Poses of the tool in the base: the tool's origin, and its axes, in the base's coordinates. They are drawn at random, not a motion.
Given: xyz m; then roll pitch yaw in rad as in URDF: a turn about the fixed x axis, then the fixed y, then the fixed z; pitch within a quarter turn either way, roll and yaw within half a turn.
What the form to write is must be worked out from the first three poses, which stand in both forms.
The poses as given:
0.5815 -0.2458 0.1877 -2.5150 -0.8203 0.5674
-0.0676 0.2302 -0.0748 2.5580 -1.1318 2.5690
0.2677 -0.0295 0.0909 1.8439 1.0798 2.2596
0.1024 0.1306 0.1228 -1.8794 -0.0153 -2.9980
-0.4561 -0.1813 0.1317 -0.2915 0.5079 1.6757
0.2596 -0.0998 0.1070 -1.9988 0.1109 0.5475
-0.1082 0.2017 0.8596 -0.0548 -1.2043 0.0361
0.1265 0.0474 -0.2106 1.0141 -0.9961 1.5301
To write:
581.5 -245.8 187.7 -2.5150 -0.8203 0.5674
-67.6 230.2 -74.8 2.5580 -1.1318 2.5690
267.7 -29.5 90.9 1.8439 1.0798 2.2596
102.4 130.6 122.8 -1.8794 -0.0153 -2.9980
-456.1 -181.3 131.7 -0.2915 0.5079 1.6757
259.6 -99.8 107.0 -1.9988 0.1109 0.5475
-108.2 201.7 859.6 -0.0548 -1.2043 0.0361
126.5 47.4 -210.6 1.0141 -0.9961 1.5301

